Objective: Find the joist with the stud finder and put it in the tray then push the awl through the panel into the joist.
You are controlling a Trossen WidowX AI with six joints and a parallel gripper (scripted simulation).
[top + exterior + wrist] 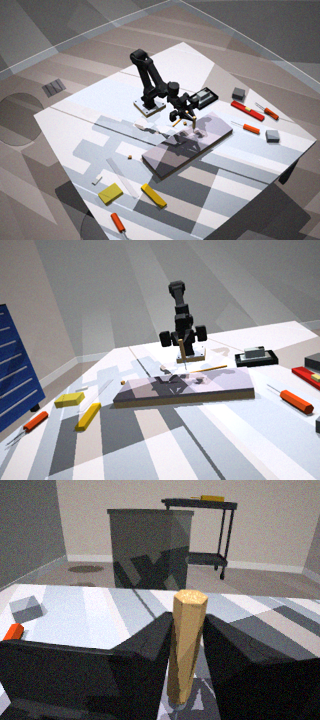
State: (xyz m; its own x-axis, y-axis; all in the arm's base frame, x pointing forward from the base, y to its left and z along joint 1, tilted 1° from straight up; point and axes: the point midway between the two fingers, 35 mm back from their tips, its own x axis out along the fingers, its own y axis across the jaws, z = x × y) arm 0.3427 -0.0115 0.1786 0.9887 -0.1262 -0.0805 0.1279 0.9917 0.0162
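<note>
Now: gripper tip 6 cm above the awl. Also, from my gripper tip: stud finder: 19 cm behind, 32 cm to the left, 15 cm below; black tray: 19 cm behind, 31 cm to the left, 18 cm below; pencil: 18 cm behind, 9 cm to the left, 19 cm below.
</note>
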